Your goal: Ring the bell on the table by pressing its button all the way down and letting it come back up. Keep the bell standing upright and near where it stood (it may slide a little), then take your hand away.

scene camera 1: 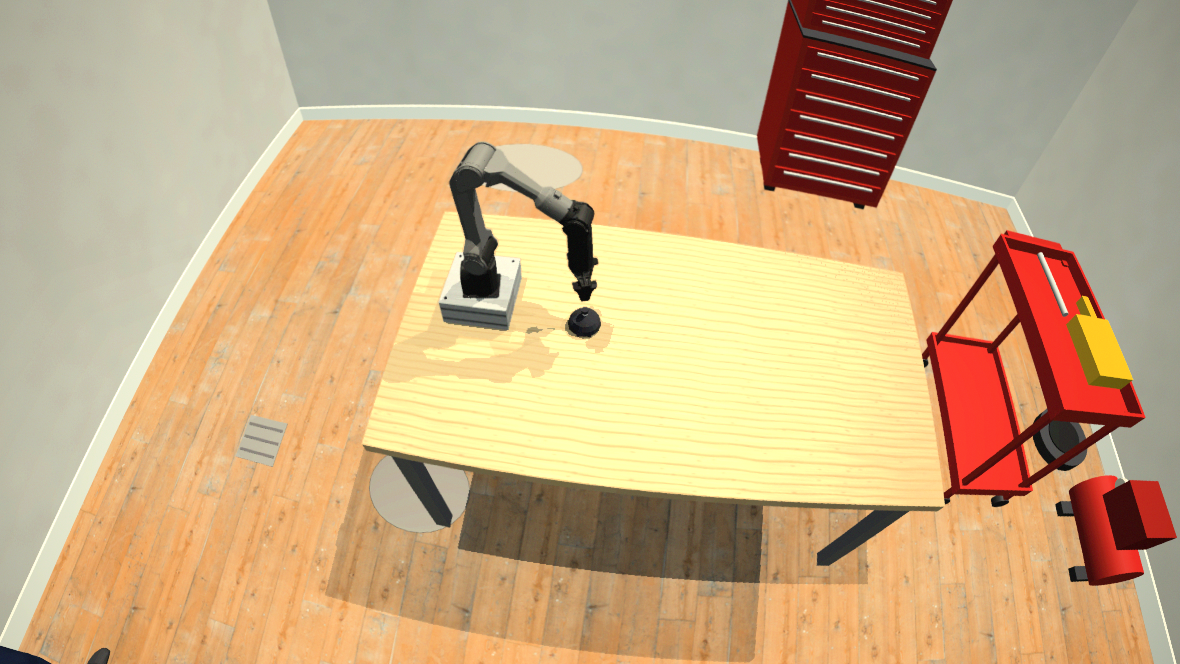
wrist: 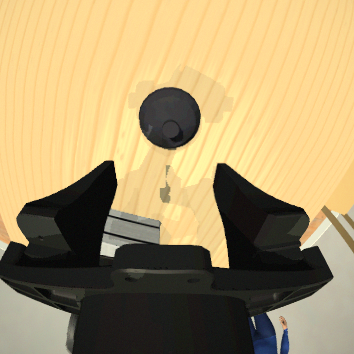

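The dark, dome-shaped bell [scene camera 1: 584,323] [wrist: 162,106] stands upright on the wooden table [scene camera 1: 701,396] [wrist: 280,65]. Its small round button [wrist: 171,128] is on top and shows raised in the wrist view. My gripper [scene camera 1: 585,294] [wrist: 164,173] points down and hangs above the bell, with a gap between the fingertips and the button. Its two black fingers are spread wide apart with nothing between them. In the wrist view the bell lies beyond the line of the fingertips, roughly centred between them.
The arm's pale grey base block [scene camera 1: 475,314] [wrist: 131,231] stands on the table left of the bell. A red cart [scene camera 1: 981,487] with a yellow object [scene camera 1: 1101,350] stands past the table's right end. A red drawer cabinet [scene camera 1: 779,123] stands behind. A person in blue [wrist: 265,336] shows low in the wrist view.
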